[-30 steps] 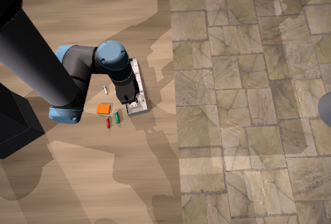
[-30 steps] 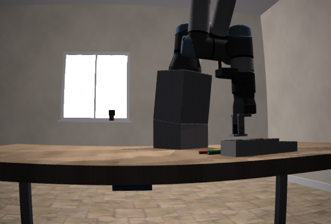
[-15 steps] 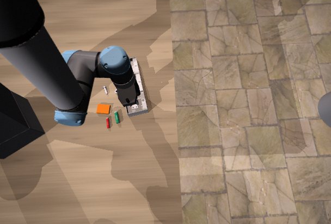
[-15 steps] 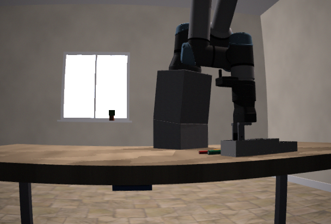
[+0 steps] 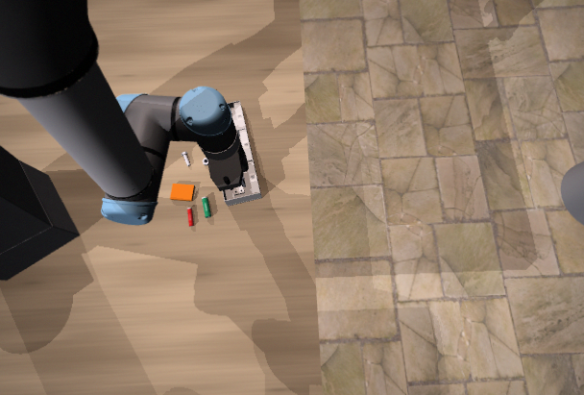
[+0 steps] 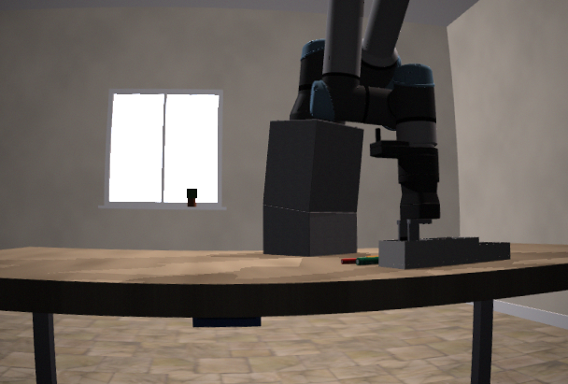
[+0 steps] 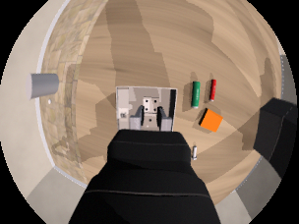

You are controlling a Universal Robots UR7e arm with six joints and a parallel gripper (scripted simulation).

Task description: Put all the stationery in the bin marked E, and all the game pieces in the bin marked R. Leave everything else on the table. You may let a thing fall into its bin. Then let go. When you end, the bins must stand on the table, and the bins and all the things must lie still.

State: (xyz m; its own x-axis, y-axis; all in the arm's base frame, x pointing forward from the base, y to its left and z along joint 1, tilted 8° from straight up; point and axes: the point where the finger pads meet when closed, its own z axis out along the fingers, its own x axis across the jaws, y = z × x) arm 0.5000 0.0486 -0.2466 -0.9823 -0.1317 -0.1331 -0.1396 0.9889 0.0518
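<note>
Right now the white domino is 1 cm below my hand. The rest, counted from my hand: green marker: 8 cm behind, 5 cm to the right, 3 cm below; tray: 8 cm to the left, 1 cm below; nut: 8 cm behind, 7 cm to the left, 3 cm below.
</note>
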